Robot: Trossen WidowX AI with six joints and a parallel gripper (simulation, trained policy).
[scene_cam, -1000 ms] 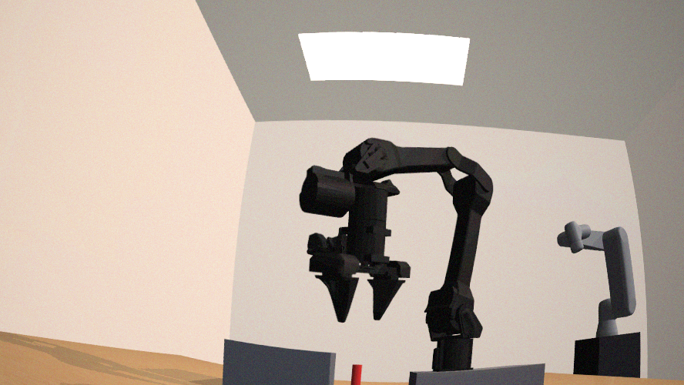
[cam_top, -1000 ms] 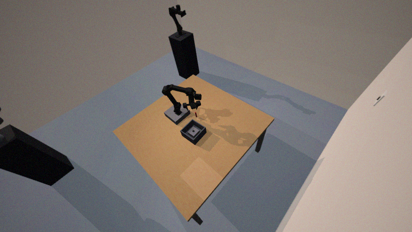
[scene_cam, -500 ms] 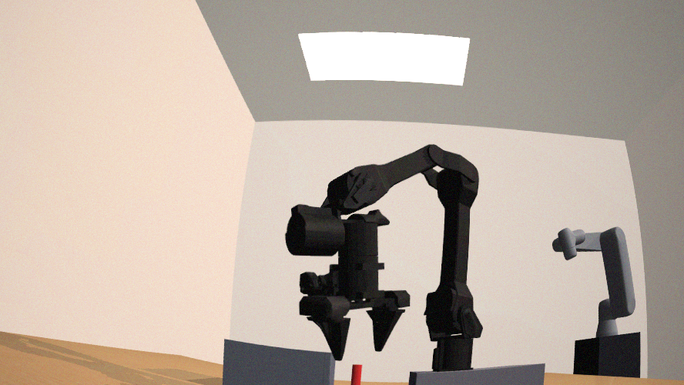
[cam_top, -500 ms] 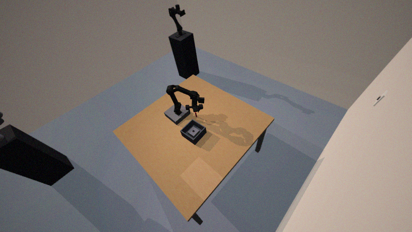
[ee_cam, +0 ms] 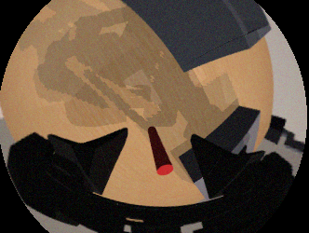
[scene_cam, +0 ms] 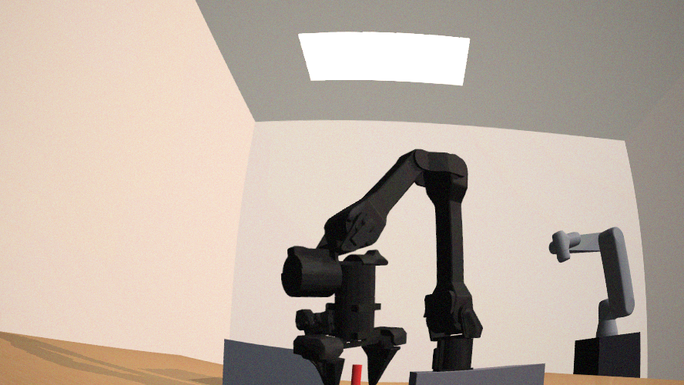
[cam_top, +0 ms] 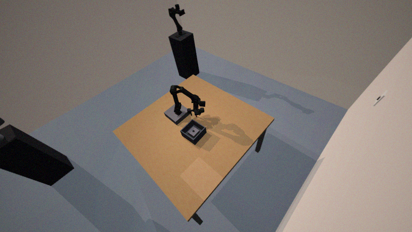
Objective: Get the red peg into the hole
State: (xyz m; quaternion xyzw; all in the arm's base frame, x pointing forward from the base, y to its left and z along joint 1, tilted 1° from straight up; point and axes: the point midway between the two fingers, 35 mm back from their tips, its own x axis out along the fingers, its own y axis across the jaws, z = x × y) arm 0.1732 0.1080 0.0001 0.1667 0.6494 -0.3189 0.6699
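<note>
My gripper tip is 1 cm to the right of the red peg and 1 cm below it. Round my gripper tip: grey box 14 cm ahead, 18 cm to the right, 1 cm below; grey plate 14 cm ahead, 18 cm to the right, 1 cm above.
</note>
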